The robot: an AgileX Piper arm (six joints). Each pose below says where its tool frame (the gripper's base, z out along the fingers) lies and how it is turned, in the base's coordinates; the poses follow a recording.
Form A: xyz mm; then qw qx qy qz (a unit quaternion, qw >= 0).
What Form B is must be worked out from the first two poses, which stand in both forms.
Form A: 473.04, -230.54, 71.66, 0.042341, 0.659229, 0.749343, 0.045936
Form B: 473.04, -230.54, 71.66, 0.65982, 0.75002, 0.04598, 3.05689
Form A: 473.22, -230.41, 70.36, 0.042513, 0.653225, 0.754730, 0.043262
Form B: 473.22, -230.41, 70.36, 0.65382, 0.75541, 0.04330, 3.05654
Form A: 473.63, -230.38, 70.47, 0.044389, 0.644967, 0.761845, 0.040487
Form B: 473.63, -230.38, 70.47, 0.64560, 0.76260, 0.04053, 3.05279
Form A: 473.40, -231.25, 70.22, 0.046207, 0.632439, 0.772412, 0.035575
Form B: 473.40, -231.25, 70.22, 0.63312, 0.77324, 0.03561, 3.04915
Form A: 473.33, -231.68, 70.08, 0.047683, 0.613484, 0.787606, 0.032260
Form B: 473.33, -231.68, 70.08, 0.61418, 0.78850, 0.03230, 3.04619
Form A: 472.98, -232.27, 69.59, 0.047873, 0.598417, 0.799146, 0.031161
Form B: 472.98, -232.27, 69.59, 0.59910, 0.80006, 0.03120, 3.04581
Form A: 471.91, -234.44, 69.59, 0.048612, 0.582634, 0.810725, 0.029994
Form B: 471.91, -234.44, 69.59, 0.58332, 0.81168, 0.03003, 3.04433
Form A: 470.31, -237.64, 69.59, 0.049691, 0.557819, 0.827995, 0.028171
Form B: 470.31, -237.64, 69.59, 0.55851, 0.82902, 0.02821, 3.04217
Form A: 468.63, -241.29, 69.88, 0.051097, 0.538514, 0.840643, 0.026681
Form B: 468.63, -241.29, 69.88, 0.53922, 0.84174, 0.02672, 3.03935
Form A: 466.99, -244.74, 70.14, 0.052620, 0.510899, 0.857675, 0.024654
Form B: 466.99, -244.74, 70.14, 0.51161, 0.85886, 0.02469, 3.03630
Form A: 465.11, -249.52, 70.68, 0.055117, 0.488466, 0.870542, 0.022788
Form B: 465.11, -249.52, 70.68, 0.48921, 0.87187, 0.02282, 3.03130
